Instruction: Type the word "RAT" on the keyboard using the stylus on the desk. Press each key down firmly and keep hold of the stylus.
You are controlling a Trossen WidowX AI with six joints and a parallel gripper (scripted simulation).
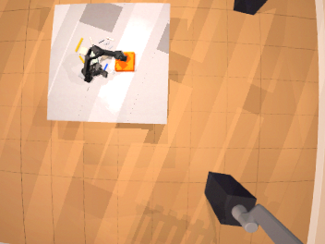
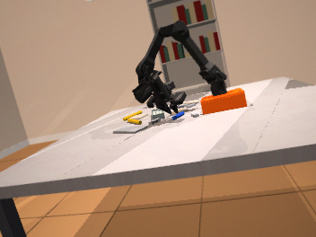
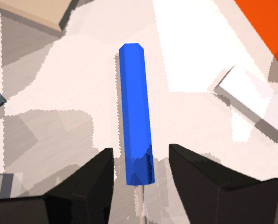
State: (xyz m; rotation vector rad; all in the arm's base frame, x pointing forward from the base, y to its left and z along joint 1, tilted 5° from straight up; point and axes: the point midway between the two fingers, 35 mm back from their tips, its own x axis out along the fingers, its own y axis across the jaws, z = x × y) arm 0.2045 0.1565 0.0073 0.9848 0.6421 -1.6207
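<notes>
Now: gripper tip 2 cm above the blue stylus. The rest, counted from my gripper tip: R key (14 cm ahead, 13 cm to the right, 1 cm below); then grey stylus tip (1 cm ahead, 4 cm to the left, 2 cm below); then flat grey pad (19 cm ahead, 10 cm to the left, 2 cm below).
</notes>
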